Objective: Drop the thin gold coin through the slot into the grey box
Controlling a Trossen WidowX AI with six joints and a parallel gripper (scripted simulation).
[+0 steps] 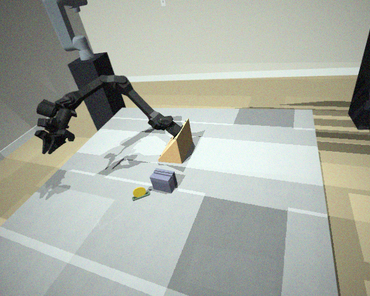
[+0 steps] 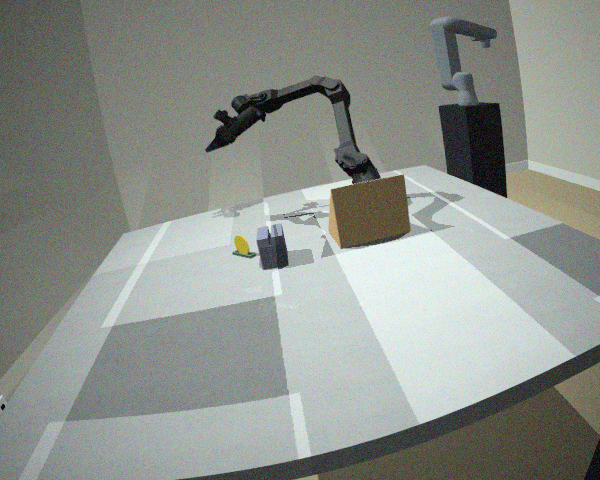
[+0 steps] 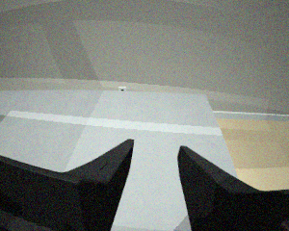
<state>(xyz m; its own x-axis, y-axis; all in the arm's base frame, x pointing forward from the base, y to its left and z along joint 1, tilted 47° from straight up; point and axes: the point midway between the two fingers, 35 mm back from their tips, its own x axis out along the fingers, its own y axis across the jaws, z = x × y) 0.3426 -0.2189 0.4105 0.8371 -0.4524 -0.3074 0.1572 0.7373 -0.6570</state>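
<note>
The gold coin lies 20 mm behind my gripper tip, 340 mm to the left of it and 230 mm below it.
</note>
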